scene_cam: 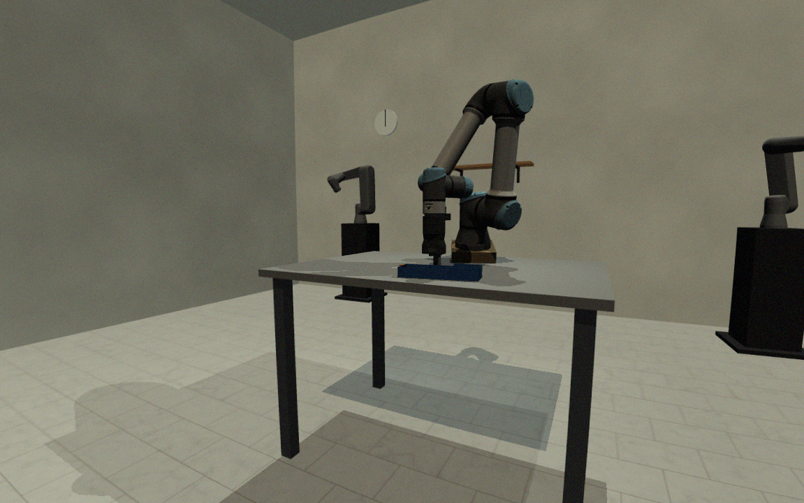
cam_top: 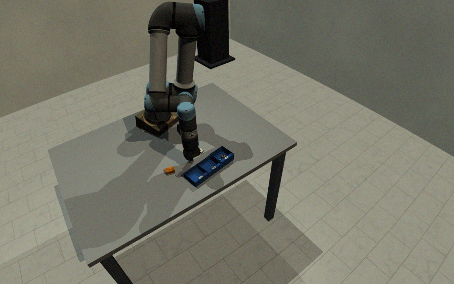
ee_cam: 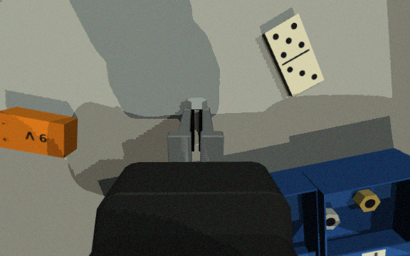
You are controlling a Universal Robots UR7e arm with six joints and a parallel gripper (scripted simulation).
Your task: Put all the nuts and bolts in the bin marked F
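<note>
The brass nut is 14 cm to the left of my hand, 9 cm ahead of it and 1 cm below it. Also, from my hand: grey bolt: 1 cm below, 1 cm behind; then white domino: 8 cm to the left, 4 cm behind, 1 cm below; then blue bin row: 10 cm ahead, 4 cm to the left.
</note>
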